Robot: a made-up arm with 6 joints.
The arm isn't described. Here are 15 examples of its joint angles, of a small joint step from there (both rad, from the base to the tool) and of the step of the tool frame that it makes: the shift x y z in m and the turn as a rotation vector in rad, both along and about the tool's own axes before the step.
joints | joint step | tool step
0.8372 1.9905 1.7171 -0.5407 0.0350 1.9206 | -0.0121 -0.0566 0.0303 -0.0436 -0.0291 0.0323 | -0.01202 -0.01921 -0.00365 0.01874 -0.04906 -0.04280
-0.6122 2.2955 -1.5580 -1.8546 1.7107 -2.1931 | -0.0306 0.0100 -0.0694 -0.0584 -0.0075 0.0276 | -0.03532 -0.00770 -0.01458 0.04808 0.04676 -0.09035
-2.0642 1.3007 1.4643 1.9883 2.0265 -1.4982 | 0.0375 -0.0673 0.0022 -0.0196 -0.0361 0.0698 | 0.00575 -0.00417 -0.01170 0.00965 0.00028 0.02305
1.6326 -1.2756 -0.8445 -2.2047 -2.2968 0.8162 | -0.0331 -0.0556 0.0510 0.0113 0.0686 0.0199 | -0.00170 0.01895 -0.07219 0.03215 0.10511 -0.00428
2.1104 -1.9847 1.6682 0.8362 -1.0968 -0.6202 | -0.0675 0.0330 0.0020 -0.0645 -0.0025 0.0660 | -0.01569 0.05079 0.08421 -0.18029 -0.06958 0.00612
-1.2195 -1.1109 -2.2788 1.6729 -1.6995 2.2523 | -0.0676 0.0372 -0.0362 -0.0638 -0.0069 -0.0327 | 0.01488 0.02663 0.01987 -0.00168 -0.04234 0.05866
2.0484 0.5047 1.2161 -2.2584 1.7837 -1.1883 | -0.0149 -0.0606 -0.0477 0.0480 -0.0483 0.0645 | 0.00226 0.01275 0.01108 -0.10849 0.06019 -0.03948
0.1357 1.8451 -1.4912 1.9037 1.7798 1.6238 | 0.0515 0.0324 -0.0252 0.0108 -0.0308 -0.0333 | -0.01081 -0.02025 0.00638 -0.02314 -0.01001 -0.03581
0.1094 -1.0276 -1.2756 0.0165 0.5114 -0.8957 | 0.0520 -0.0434 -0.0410 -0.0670 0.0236 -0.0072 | -0.03174 0.03005 0.03012 0.00982 -0.12748 0.07688
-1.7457 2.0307 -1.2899 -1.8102 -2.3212 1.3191 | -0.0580 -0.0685 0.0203 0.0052 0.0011 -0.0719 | 0.05434 0.02022 -0.00975 0.05708 0.00887 0.08039
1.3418 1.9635 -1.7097 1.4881 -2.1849 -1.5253 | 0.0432 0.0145 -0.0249 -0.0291 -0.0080 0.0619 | -0.00033 0.00585 0.00716 -0.04316 0.00288 -0.01228
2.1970 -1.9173 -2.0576 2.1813 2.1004 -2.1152 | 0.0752 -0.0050 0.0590 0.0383 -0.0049 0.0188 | 0.02330 -0.04257 -0.02766 0.01162 0.08455 -0.04241
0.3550 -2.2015 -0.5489 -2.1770 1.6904 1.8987 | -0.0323 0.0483 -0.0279 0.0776 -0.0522 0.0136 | -0.01465 0.01145 0.08667 -0.14823 -0.08946 -0.01501
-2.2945 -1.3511 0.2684 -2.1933 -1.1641 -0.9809 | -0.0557 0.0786 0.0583 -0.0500 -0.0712 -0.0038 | -0.00461 -0.05362 -0.05309 -0.02487 0.10371 -0.05054
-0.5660 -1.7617 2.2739 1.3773 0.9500 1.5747 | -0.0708 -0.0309 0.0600 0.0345 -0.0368 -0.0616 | -0.02136 -0.01575 0.01670 0.02264 -0.09491 -0.04368
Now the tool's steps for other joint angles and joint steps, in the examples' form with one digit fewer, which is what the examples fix.
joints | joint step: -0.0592 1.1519 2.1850 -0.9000 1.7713 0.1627 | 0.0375 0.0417 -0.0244 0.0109 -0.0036 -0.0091
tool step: -0.0025 -0.0216 -0.0150 0.0566 -0.0306 0.0201
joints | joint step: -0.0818 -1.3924 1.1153 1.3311 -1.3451 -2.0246 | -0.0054 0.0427 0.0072 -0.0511 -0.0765 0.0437
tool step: 0.0154 0.0228 -0.0266 -0.0725 0.0870 0.0124
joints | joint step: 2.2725 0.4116 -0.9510 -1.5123 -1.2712 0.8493 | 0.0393 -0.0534 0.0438 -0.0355 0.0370 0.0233
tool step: 0.0089 0.0180 0.0121 -0.0922 0.0556 -0.0065
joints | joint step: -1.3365 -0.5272 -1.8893 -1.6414 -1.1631 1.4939 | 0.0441 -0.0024 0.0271 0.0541 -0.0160 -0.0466
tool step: 0.0176 0.0028 -0.0109 0.0743 -0.0251 0.0235
